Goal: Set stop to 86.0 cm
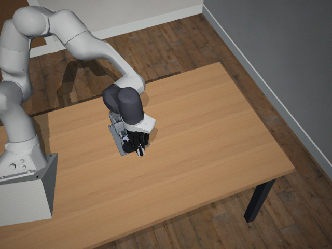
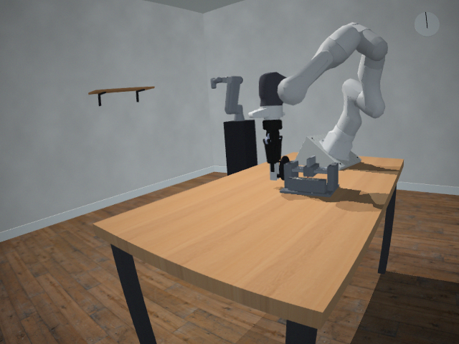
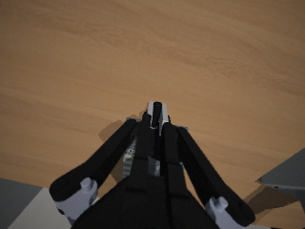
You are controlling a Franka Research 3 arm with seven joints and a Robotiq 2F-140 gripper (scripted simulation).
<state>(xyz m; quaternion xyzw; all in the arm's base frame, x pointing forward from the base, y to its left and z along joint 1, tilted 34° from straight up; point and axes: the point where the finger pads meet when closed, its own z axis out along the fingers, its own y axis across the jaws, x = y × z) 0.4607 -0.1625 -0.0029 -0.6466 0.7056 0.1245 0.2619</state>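
Right now my hand is 1 cm past the black handwheel, 2 cm to the right of it and 1 cm above it. Round my hand: sliding stop block (1 cm behind, 15 cm to the left, 2 cm above).
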